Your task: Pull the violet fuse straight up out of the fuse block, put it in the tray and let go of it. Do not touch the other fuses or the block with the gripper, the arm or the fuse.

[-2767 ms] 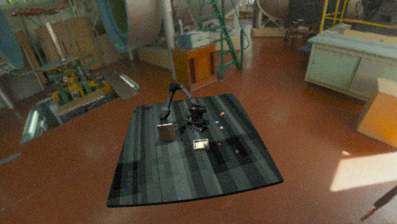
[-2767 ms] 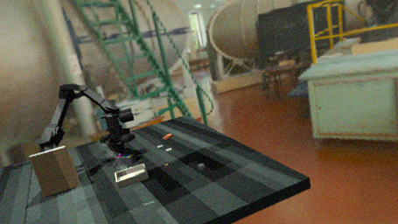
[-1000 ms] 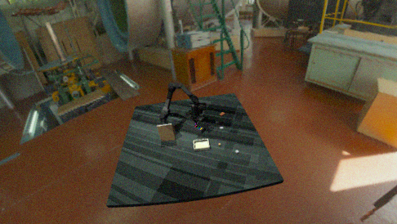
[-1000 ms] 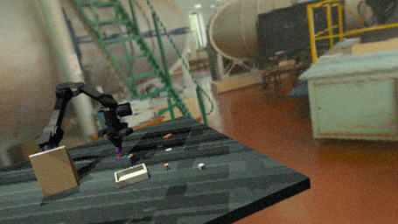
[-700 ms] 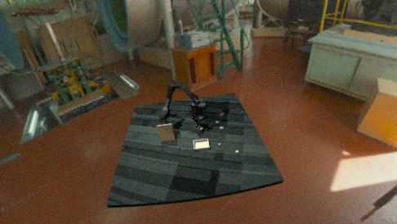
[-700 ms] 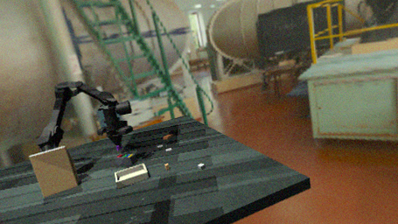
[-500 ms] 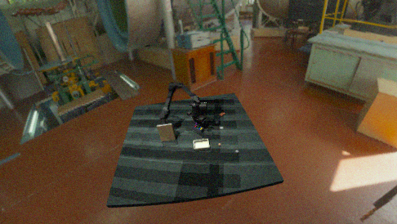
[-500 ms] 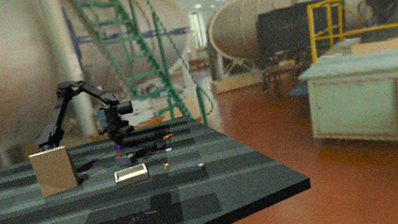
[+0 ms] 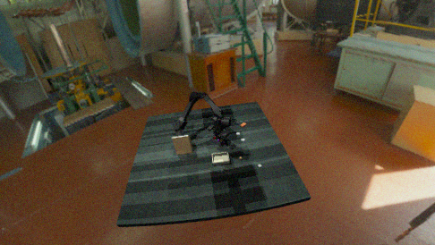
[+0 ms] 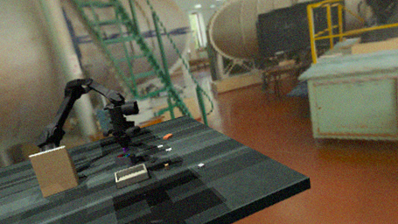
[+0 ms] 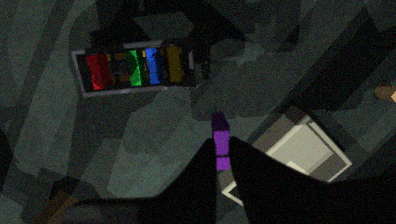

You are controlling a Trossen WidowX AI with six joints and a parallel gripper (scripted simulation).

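My gripper tip is 13 cm to the left of the pale tray, 10 cm above it and 2 cm past it. The rest, counted from my gripper tip: violet fuse: 1 cm below.
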